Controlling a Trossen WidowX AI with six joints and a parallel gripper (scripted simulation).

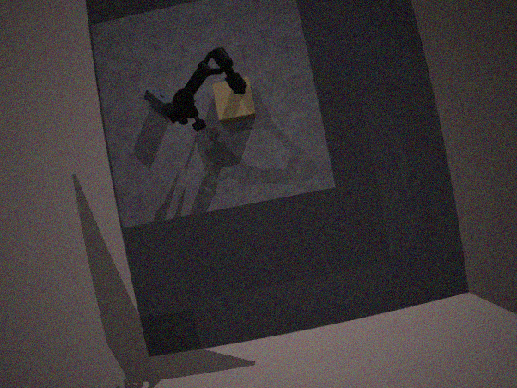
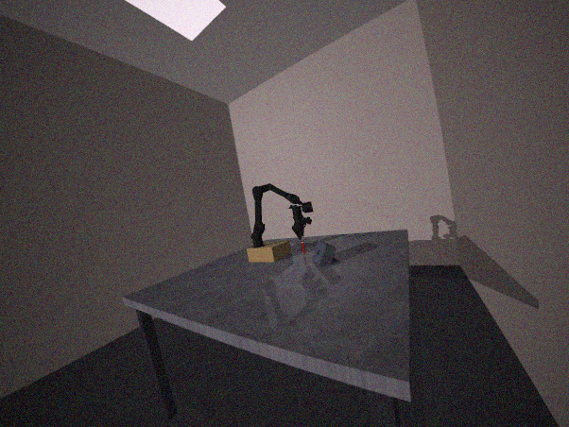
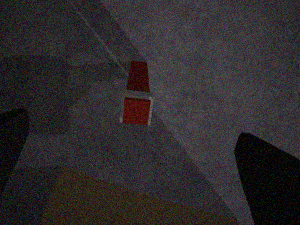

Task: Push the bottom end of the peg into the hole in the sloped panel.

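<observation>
Right now the red square peg is 4 cm below my gripper tip. Round my gripper tip: dark sloped panel: 24 cm ahead, 13 cm to the right, 5 cm below.
</observation>
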